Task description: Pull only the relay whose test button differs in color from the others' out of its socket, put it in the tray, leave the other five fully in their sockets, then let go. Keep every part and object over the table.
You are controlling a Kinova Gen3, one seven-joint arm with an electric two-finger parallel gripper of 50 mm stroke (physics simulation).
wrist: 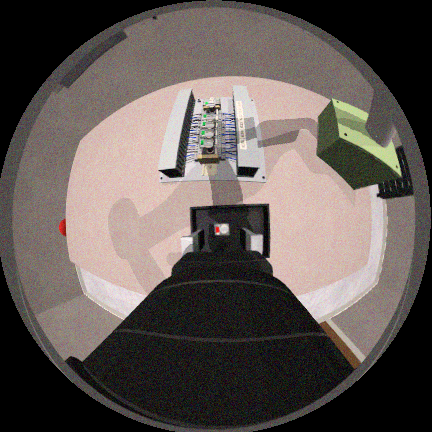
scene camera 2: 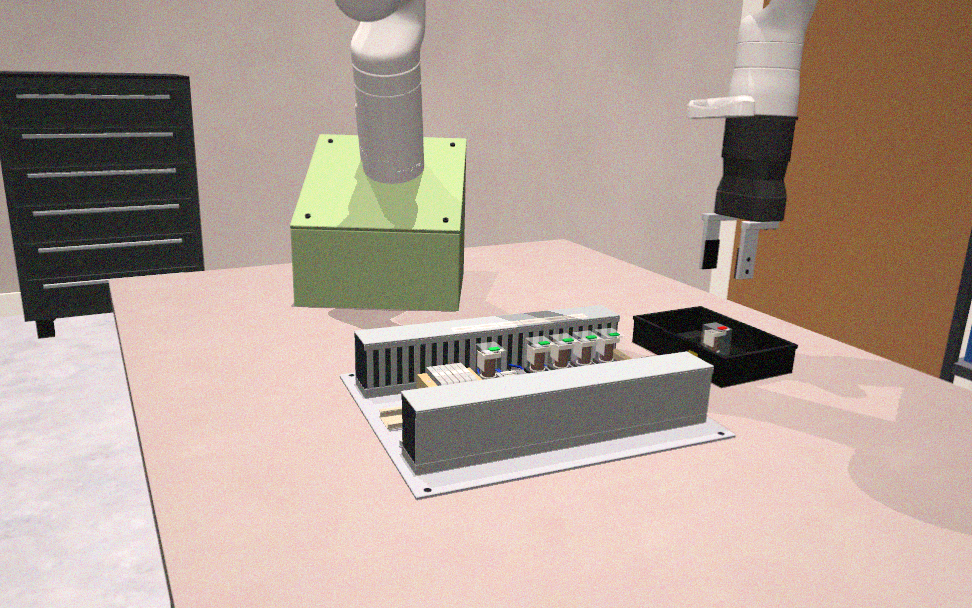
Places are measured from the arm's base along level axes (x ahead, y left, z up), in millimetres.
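Where they show: gripper, fingertip midpoint: [wrist: 221, 236] [scene camera 2: 724, 273]; arm's base, link origin: [scene camera 2: 393, 166].
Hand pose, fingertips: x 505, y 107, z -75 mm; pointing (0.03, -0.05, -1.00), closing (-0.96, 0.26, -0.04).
Note:
Each offset is from my fingertips to the top centre of the thing. "spot": to the spot under its first point. Level surfaces: height alone.
The relay with a red test button {5 mm right, 2 mm ahead, 62 mm down} [scene camera 2: 716, 336] [wrist: 222, 229] stands upright inside the black tray {8 mm left, 12 mm back, 74 mm down} [scene camera 2: 759, 367] [wrist: 256, 214], clear of its walls. My gripper [scene camera 2: 726, 269] [wrist: 221, 236] is open and empty, fingers pointing down, well above the tray and the relay. Several relays with green buttons stand in a row between the grey ducts, among them a separate one {307 mm right, 68 mm back, 40 mm down} [scene camera 2: 489, 359] at the left and one at the right end {spot: 192 mm right, 13 mm back, 52 mm down} [scene camera 2: 608, 347]. They look upright and seated, but the near duct hides their bases in the scene view. The green buttons also show in the wrist view.
The grey-white panel {270 mm right, 55 mm back, 99 mm down} [scene camera 2: 559, 463] [wrist: 200, 177] carries a near duct {298 mm right, 24 mm ahead, 46 mm down} [scene camera 2: 559, 412] [wrist: 176, 137] and a far duct {243 mm right, 133 mm back, 46 mm down} [scene camera 2: 415, 358] [wrist: 246, 120]. The green robot base block [scene camera 2: 376, 268] [wrist: 335, 145] stands behind it. A dark drawer cabinet [scene camera 2: 107, 193] stands beyond the table {109 mm down} [scene camera 2: 501, 544] [wrist: 300, 215].

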